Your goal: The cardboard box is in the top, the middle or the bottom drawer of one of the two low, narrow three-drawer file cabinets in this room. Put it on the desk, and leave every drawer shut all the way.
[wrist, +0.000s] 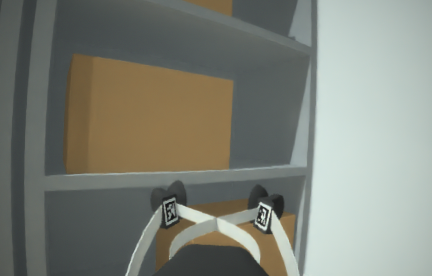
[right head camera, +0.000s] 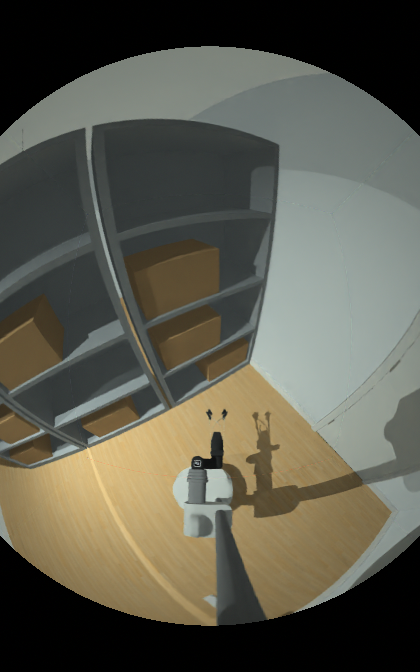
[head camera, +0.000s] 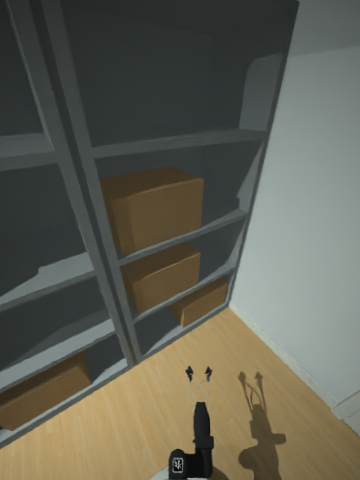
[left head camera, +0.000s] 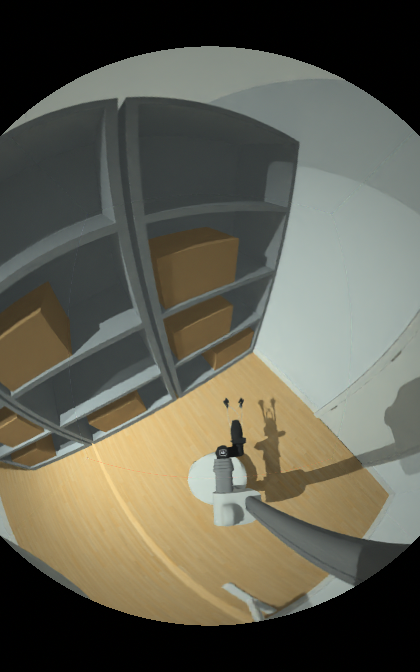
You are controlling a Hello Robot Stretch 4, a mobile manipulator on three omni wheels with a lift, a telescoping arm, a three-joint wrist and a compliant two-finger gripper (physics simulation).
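Frame: origin at the robot's base, x right, y down, z ahead, level; centimetres.
Seen in the pictures: gripper, fingertip midpoint: (wrist: 217,198) (right head camera: 216,408) (head camera: 198,366) (left head camera: 232,397).
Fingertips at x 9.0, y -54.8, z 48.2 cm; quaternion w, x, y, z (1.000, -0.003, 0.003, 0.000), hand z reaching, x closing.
Offsets run from my fingertips to a thing's top centre.
My gripper (head camera: 199,373) (left head camera: 233,402) (right head camera: 216,414) (wrist: 217,198) is open and empty, with its two fingertips apart. In the head camera view it hangs above the wooden floor, in front of a grey shelf unit. Neither of the two low file cabinets shows in these views, and no drawer shows. The cardboard box in a drawer does not show. The desk top does not show; a pale leg-like piece (left head camera: 242,595) shows at the bottom edge of the left head view, and I cannot tell for certain what it belongs to.
The grey shelf unit (head camera: 175,142) (wrist: 100,181) holds brown boxes, among them a large one {dx -24.4, dy -68.6, dz +52.7 cm} (head camera: 160,217) and a smaller one {dx -23.1, dy -22.8, dz +53.6 cm} (head camera: 165,282) (wrist: 155,120) below it. Another shelf unit (head camera: 25,162) stands to its left. A pale wall (head camera: 310,200) (wrist: 375,140) is on the right.
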